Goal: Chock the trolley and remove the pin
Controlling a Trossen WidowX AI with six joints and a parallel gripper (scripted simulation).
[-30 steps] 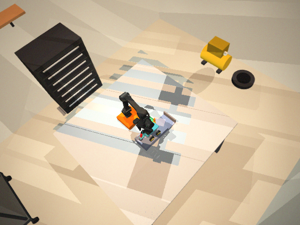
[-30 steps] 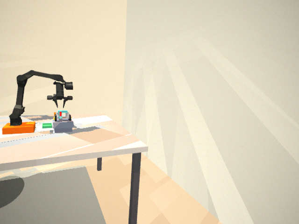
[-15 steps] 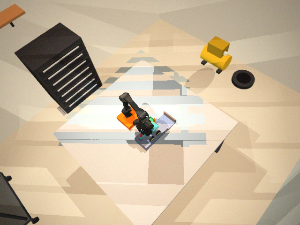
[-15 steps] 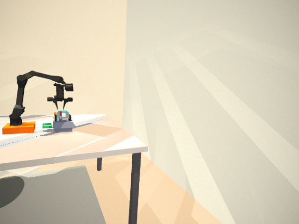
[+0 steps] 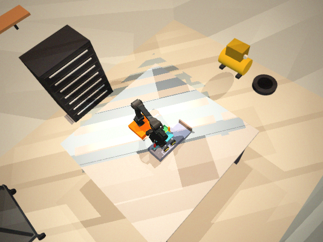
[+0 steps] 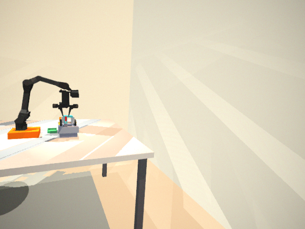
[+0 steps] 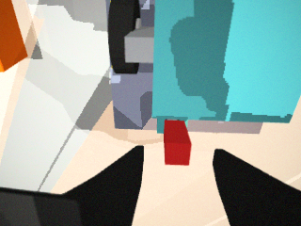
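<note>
Right now the stop pin is 10 mm to the right of my gripper tip and 40 mm below it. Round my gripper tip: yellow chock (60 mm behind, 170 mm to the left, 80 mm below); cyan trolley (10 mm ahead, 90 mm to the left, 50 mm below); ramp (10 mm ahead, 100 mm to the left, 120 mm below).
</note>
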